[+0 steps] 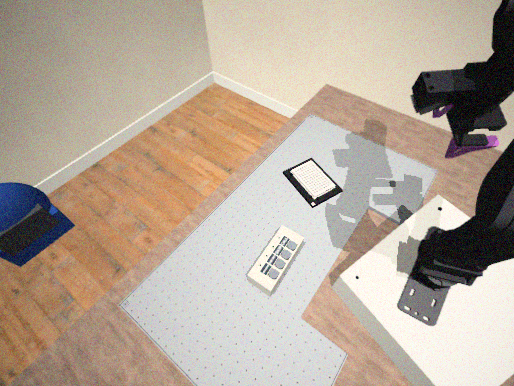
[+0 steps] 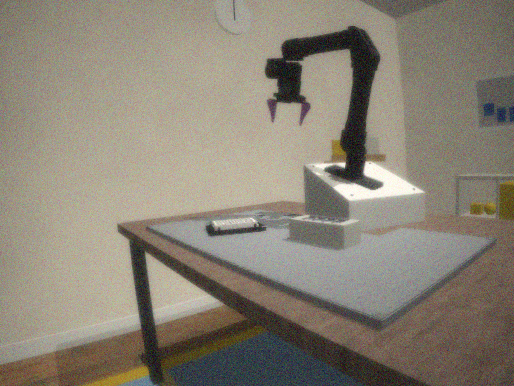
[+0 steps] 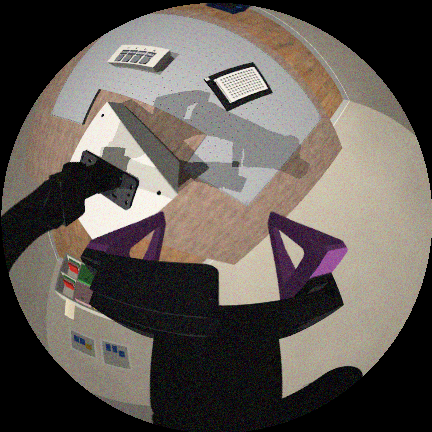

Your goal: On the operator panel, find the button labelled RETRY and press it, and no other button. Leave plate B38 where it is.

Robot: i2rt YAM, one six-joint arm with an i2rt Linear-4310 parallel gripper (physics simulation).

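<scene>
The operator panel (image 1: 258,279) (image 2: 320,235) (image 3: 162,61) is a cream box on the grey mat. Its top carries a row of several grey round buttons with dark labels beside them; the lettering is too small to read, so I cannot tell which is RETRY. A white plate in a black holder (image 1: 314,179) (image 2: 236,226) (image 3: 242,85) lies flat on the mat, apart from the panel; the name B38 cannot be read. My gripper (image 2: 288,121) (image 3: 216,217) is open and empty, its purple fingers wide apart. It hangs high above the table, away from panel and plate.
The arm stands on a white sloped base (image 1: 380,295) (image 2: 385,202) (image 3: 150,197) beside the mat (image 1: 200,300) (image 2: 380,280) (image 3: 295,107). The wooden table (image 1: 320,102) (image 2: 450,320) (image 3: 235,240) ends near a wall. A blue object (image 1: 22,215) stands on the floor.
</scene>
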